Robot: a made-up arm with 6 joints. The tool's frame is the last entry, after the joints.
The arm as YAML. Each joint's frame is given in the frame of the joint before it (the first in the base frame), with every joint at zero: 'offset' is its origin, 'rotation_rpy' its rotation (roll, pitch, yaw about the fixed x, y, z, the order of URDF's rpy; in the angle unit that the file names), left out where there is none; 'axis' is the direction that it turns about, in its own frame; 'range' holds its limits. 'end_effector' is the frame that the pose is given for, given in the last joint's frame.
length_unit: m
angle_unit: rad
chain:
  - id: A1
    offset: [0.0, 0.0, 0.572]
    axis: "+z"
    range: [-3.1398, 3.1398]
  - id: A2
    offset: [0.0, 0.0, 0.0]
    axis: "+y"
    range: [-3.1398, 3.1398]
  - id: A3
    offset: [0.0, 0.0, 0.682]
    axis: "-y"
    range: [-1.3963, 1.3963]
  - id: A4
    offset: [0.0, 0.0, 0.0]
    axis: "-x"
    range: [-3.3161, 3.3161]
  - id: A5
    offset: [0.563, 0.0, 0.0]
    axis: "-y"
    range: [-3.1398, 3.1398]
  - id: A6
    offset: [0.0, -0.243, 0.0]
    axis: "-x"
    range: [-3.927, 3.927]
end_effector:
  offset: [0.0, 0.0, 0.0]
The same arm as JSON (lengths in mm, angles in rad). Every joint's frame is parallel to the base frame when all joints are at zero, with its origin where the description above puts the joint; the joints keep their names.
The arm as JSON. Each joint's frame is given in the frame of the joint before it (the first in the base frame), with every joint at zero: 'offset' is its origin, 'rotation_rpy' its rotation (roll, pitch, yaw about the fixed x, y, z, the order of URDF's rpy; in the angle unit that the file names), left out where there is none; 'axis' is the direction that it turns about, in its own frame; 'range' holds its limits. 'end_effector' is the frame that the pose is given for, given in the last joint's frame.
{"length_unit": "mm", "angle_unit": "rad", "chain": [{"id": "A1", "offset": [0.0, 0.0, 572.0], "axis": [0.0, 0.0, 1.0], "range": [-3.1398, 3.1398]}, {"id": "A2", "offset": [0.0, 0.0, 0.0], "axis": [0.0, 1.0, 0.0], "range": [-3.1398, 3.1398]}, {"id": "A3", "offset": [0.0, 0.0, 682.0], "axis": [0.0, -1.0, 0.0], "range": [-1.3963, 1.3963]}, {"id": "A4", "offset": [0.0, 0.0, 0.0], "axis": [-1.0, 0.0, 0.0], "range": [-3.3161, 3.3161]}, {"id": "A5", "offset": [563.0, 0.0, 0.0], "axis": [0.0, -1.0, 0.0], "range": [-3.1398, 3.1398]}, {"id": "A6", "offset": [0.0, -243.0, 0.0], "axis": [-1.0, 0.0, 0.0], "range": [-3.927, 3.927]}], "end_effector": {"offset": [0.0, 0.0, 0.0]}}
